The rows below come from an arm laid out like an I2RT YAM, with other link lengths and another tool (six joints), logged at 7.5 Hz.
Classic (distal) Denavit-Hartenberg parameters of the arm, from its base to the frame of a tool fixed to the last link. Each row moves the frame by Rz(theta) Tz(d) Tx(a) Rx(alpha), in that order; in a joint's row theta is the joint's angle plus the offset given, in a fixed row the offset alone. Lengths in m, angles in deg.
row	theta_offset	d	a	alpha
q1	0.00	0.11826	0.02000	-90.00
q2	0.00	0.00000	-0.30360	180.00
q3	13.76	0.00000	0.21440	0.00
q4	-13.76	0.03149	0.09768	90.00
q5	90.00	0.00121	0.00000	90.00
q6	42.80	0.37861	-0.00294	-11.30
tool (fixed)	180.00	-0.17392	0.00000	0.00
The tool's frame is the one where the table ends.
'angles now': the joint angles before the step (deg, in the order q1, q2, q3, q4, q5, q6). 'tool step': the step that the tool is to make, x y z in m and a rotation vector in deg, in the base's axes. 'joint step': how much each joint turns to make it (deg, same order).
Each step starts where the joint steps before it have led.
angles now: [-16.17, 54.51, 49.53, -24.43, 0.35, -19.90]
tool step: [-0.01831, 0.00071, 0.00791, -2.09, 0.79, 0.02]
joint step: [-0.75, -3.16, 1.83, -5.13, 0.42, -2.32]
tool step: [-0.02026, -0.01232, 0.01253, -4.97, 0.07, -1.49]
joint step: [-3.55, -3.02, 0.93, -2.33, 0.47, -5.14]
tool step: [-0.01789, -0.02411, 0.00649, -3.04, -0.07, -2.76]
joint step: [-8.94, -0.73, -0.06, 0.60, -4.24, -5.25]
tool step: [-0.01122, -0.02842, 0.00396, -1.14, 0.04, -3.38]
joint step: [-8.82, 1.97, 0.50, 1.77, -4.43, -3.31]
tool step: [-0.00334, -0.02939, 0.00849, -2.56, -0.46, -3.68]
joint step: [-4.63, 2.76, 0.06, 4.46, -0.15, -1.91]
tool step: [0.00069, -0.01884, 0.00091, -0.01, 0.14, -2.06]
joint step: [-2.38, 2.88, 0.81, 1.95, -0.25, -0.23]
